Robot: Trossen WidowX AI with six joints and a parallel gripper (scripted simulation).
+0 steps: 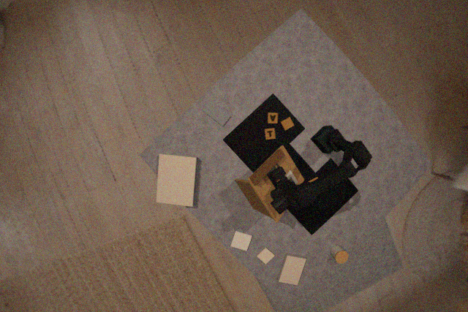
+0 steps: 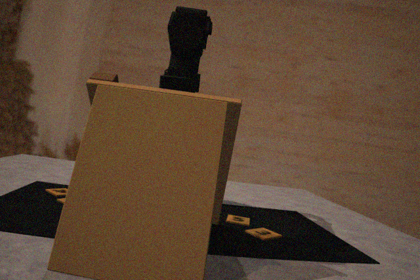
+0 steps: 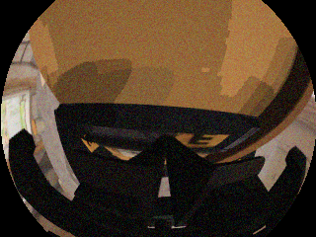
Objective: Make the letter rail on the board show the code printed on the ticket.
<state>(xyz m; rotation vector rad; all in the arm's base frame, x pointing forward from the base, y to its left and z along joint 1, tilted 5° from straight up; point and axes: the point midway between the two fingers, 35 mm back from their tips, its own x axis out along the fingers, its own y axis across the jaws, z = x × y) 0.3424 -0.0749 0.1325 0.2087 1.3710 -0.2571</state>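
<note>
Right now my gripper tip is 1 cm past the tan letter tile e and 3 cm to the left of it. Round my gripper tip: black mat: 15 cm behind, 5 cm to the left, 16 cm below; then grey slab: 7 cm behind, 48 cm to the right, 16 cm below; then white ticket: 5 cm behind, 6 cm to the left, 8 cm below.
</note>
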